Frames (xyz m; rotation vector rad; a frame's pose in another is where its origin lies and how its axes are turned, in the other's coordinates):
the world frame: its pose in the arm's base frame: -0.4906 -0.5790 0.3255 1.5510 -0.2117 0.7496
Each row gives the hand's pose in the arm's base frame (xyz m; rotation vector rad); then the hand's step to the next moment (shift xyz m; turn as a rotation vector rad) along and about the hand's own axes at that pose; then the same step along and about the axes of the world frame.
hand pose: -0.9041 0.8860 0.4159 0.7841 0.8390 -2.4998
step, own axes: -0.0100 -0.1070 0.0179 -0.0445 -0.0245 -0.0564
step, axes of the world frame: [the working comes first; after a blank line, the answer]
step, axes of the arm's base frame: -0.0541 0.0701 0.0635 0.0432 0.0624 0.0003

0.0157 0.0717 -0.0805 0.0519 -0.0328 -0.0446
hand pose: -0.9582 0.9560 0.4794 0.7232 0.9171 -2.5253
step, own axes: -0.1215 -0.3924 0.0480 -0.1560 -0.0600 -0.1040
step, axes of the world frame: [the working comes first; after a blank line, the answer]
step, axes of the arm's base frame: -0.1088 0.2712 0.2926 0.1320 0.1372 0.0501

0.1645 0.2604 -0.2760 0.1706 -0.0520 -0.0833
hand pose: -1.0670 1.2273 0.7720 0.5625 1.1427 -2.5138
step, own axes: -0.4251 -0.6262 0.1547 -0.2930 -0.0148 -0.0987
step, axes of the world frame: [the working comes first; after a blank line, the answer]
step, axes of the arm's base frame: 0.0600 0.3278 0.6969 0.2700 0.1220 0.0895

0.5410 0.4903 -0.2524 0.2942 -0.0938 -0.0215
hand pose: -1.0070 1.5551 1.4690 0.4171 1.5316 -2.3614
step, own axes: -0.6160 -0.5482 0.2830 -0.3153 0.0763 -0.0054
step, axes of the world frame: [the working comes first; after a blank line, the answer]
step, axes of the arm's base frame: 0.3229 0.0083 0.8098 0.3190 0.0029 0.0591

0.7109 0.4844 0.1414 0.2787 -0.1284 0.1053
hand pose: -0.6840 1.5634 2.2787 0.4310 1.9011 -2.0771
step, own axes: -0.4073 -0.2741 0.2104 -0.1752 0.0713 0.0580
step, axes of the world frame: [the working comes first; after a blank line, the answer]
step, axes of the arm's base frame: 0.2549 -0.1809 0.4331 0.1876 -0.0616 0.0116

0.3877 0.2409 0.2774 0.1319 -0.0852 0.1204
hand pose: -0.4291 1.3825 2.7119 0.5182 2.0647 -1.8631
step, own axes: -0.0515 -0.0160 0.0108 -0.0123 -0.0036 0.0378
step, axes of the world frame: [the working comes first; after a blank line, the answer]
step, axes of the arm's base frame: 0.0381 -0.0152 0.0367 0.0088 -0.0386 0.0049

0.0455 0.0112 0.0288 -0.0020 0.0048 0.0396
